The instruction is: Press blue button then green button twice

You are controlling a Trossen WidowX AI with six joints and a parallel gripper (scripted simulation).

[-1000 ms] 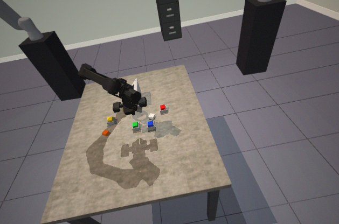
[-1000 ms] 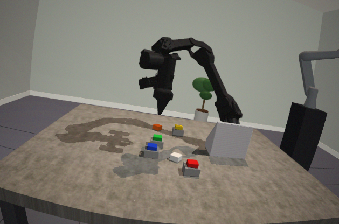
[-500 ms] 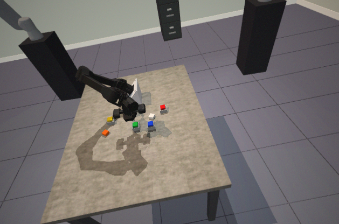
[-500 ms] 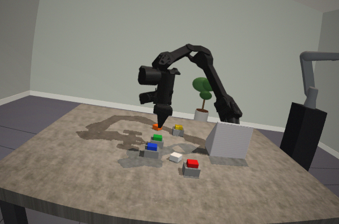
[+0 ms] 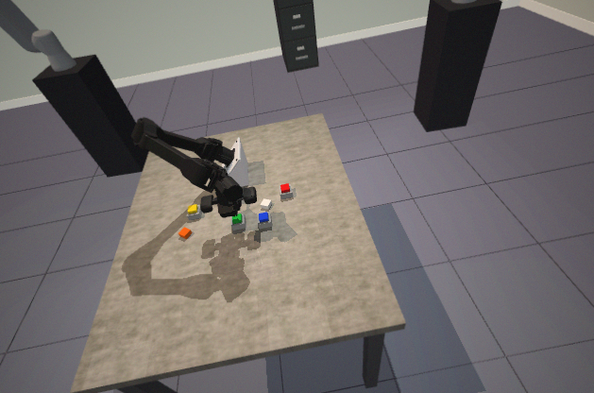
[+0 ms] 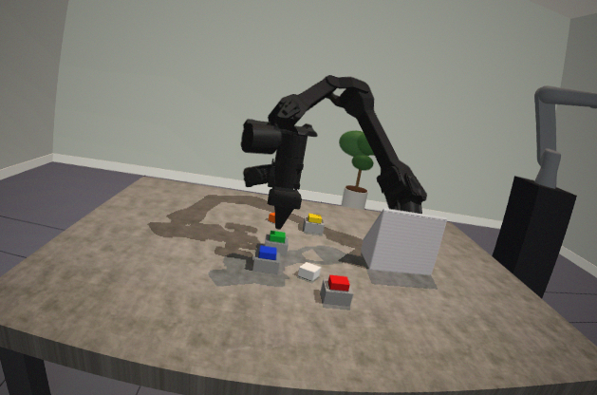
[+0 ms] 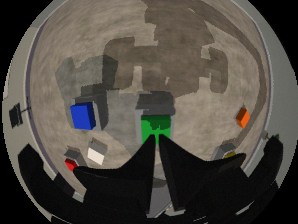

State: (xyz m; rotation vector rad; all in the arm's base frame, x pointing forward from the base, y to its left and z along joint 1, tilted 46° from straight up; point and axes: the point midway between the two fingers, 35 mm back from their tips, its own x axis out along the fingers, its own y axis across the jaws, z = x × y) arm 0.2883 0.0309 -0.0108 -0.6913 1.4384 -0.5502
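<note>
Now: the green button 2 cm below my gripper tip. Round my gripper tip: yellow button (8 cm behind, 18 cm to the right, 2 cm below); then blue button (1 cm ahead, 10 cm to the left, 2 cm below); then white block (7 cm behind, 10 cm to the left, 4 cm below).
</note>
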